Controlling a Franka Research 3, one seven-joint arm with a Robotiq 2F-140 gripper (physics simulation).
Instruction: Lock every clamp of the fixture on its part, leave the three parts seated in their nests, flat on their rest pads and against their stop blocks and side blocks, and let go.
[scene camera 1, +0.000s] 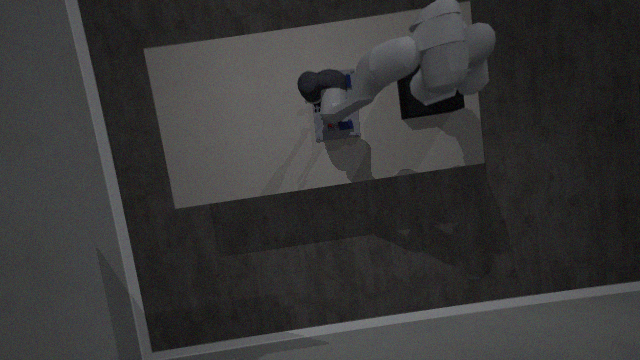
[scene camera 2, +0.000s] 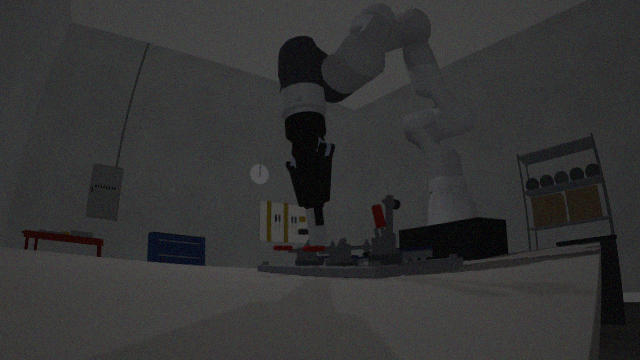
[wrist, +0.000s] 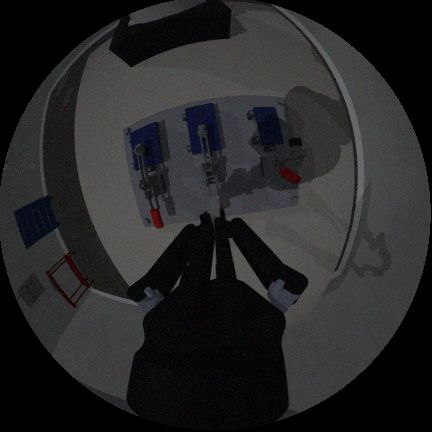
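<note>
The fixture plate (scene camera 1: 320, 134) (scene camera 2: 350, 273) (wrist: 235, 107) bears three blue parts: left (wrist: 154, 135), middle (wrist: 195, 120) and right (wrist: 268, 125) in the wrist view. The left clamp (wrist: 145, 184) has its arm down on its part, its red handle (wrist: 157, 218) low. The middle clamp (wrist: 210, 172) also has its arm down on its part; the fingers hide its handle in the wrist view. The right clamp (wrist: 300, 152) (scene camera 2: 389, 215) stands raised off its part, red handle (wrist: 290, 175) (scene camera 2: 378, 216) steep. My gripper (wrist: 215, 203) (scene camera 2: 318, 232) is shut and empty, low over the middle clamp's handle end. Contact with rest pads is too small to tell.
The fixture stands on the pale table (scene camera 1: 225, 125). The black base block (scene camera 1: 432, 107) (scene camera 2: 452, 240) (wrist: 175, 35) of the arm is behind it. A red bench (scene camera 2: 62, 237), a blue cabinet (scene camera 2: 176, 247) and a shelf rack (scene camera 2: 556, 151) stand farther off in the room.
</note>
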